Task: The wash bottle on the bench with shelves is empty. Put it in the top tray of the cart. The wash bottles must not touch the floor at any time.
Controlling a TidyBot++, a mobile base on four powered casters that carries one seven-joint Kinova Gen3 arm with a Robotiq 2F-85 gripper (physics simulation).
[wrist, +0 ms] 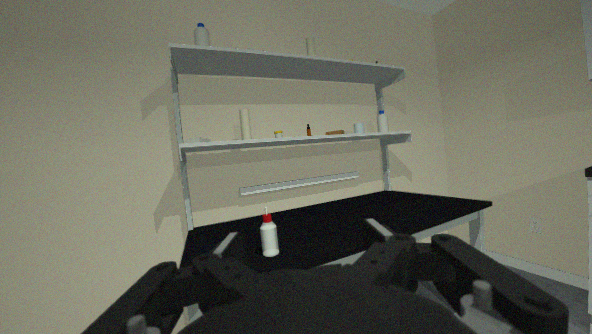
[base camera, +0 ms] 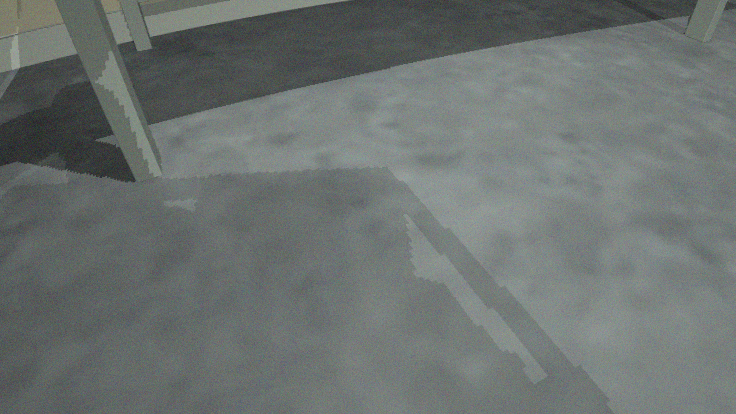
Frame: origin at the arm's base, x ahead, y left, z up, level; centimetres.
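Seen in the pictures: gripper, fingertip midpoint: (wrist: 302, 239).
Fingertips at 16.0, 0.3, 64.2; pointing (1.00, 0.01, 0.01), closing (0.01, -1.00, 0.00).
Observation:
Pixels of each thing's top centre, then the offset from my fingertips to it, as dx, dy, dz. "spot": a spot on its surface instead. Level surfaces: height alone.
- white wash bottle, middle of its top: (wrist: 265, 206) +64.2, +12.8, -10.2
- bench, its level: dz -27.6
- small brown block, middle of its top: (wrist: 334, 131) +133.6, -28.3, +22.1
- bench leg, surface spot: (base camera: 110, 92) spot: +42.8, +32.5, -89.2
A white wash bottle (wrist: 269, 239) with a red cap and a thin spout stands upright on the black top of the bench (wrist: 425, 207), near its left end in the wrist view. My gripper (wrist: 302, 239) is open, its fingertips wide apart. The bottle shows beyond the fingers, nearer the left fingertip, and nothing is held. The cart does not show in either view.
Two wall shelves (wrist: 290, 62) (wrist: 300, 140) above the bench hold bottles, jars and a small brown block (wrist: 335, 132). In the base camera view, a bench leg (base camera: 110, 92) stands at the left and another leg (base camera: 706, 20) at the top right.

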